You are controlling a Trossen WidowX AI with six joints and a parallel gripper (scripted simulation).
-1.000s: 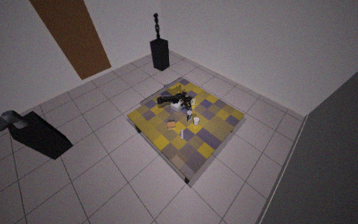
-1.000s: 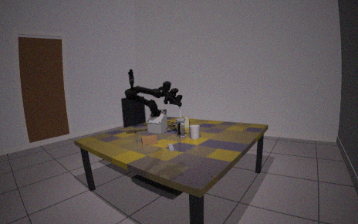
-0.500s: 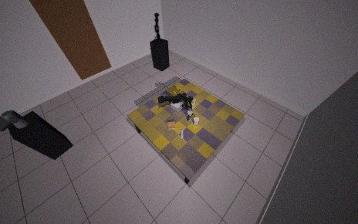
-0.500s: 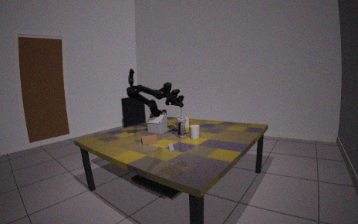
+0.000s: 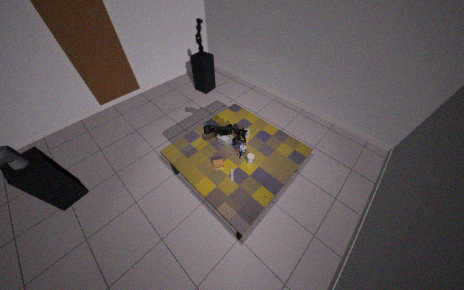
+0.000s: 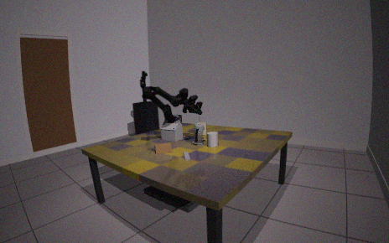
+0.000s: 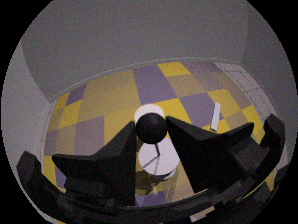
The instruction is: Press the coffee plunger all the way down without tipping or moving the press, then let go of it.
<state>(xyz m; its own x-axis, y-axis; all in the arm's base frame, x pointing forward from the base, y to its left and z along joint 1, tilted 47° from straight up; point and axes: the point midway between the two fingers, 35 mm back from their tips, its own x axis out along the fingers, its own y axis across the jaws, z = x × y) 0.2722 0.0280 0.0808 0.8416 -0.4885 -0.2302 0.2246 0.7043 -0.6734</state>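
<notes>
Now: gripper tip 1 cm past the coffee press, 2 cm to the left of it and 12 cm above it.
</notes>
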